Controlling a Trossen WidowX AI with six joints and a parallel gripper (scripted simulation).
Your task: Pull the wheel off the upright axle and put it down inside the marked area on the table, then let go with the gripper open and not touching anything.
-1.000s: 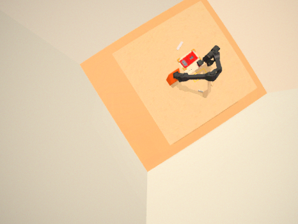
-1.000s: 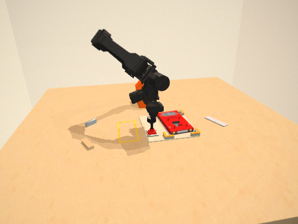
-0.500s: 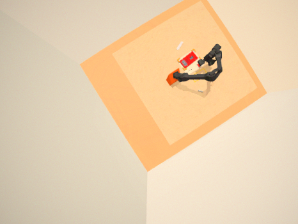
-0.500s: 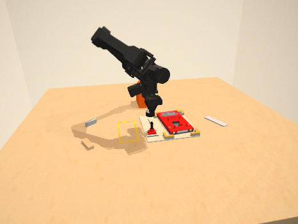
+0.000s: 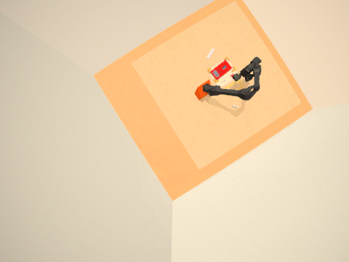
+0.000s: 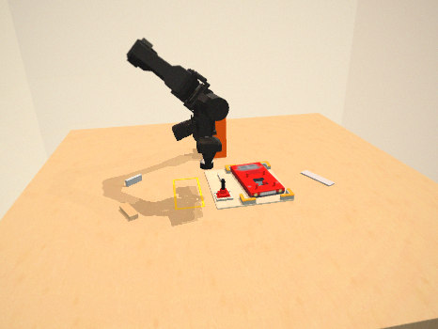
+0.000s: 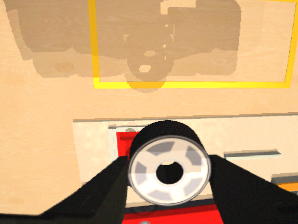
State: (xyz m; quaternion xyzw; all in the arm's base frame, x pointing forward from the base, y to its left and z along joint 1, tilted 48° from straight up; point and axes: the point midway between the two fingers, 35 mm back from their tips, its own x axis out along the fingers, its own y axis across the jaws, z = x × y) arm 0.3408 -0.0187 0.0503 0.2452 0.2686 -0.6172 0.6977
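Now: gripper tip 70 mm above the black axle, 50 mm to the right of it and 20 mm short of it. From my gripper tip the other things lie so: black wheel (right at my gripper tip); then tan block (220 mm to the right, 100 mm below, 70 mm ahead).
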